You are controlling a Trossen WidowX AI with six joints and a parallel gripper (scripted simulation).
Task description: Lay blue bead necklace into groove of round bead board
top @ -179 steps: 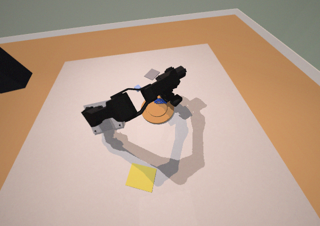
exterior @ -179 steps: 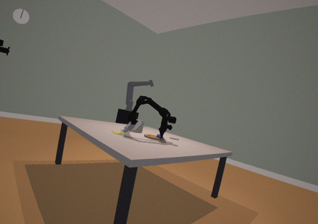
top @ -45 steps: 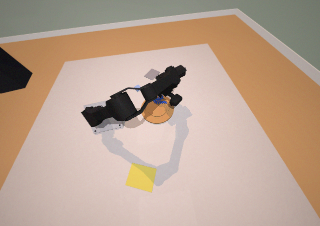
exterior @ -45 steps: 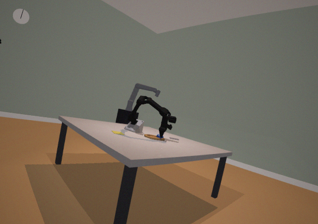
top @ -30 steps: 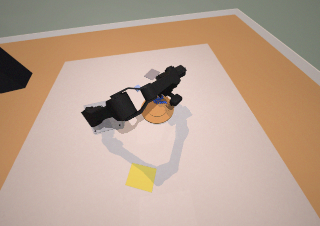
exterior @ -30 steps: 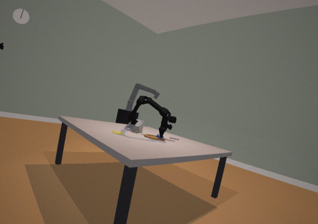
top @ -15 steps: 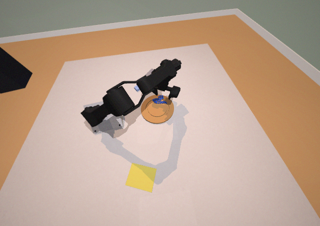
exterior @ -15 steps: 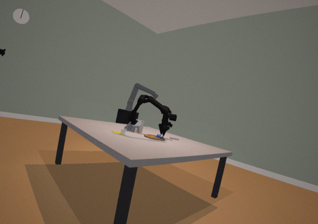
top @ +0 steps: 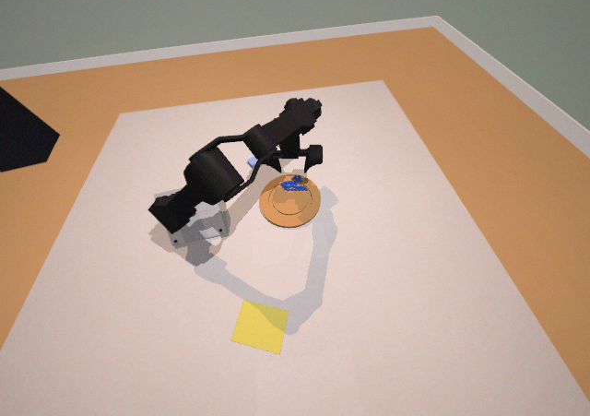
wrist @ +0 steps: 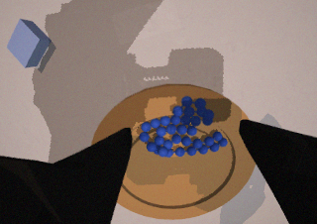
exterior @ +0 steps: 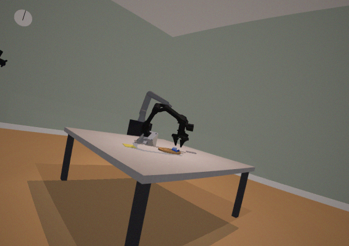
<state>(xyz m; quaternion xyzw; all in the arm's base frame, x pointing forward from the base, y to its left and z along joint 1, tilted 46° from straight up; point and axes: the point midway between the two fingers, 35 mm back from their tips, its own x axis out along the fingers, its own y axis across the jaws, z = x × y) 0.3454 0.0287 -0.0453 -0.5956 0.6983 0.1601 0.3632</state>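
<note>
Right now my gripper tip is 7 cm to the left of the round bead board, 4 cm above it and 3 cm past it. Round my gripper tip: yellow square patch (39 cm to the right, 19 cm behind, 5 cm below); flat grey tile (24 cm to the left, 5 cm below, 1 cm ahead); light blue cube (13 cm to the left, 12 cm behind, 4 cm below).
</note>
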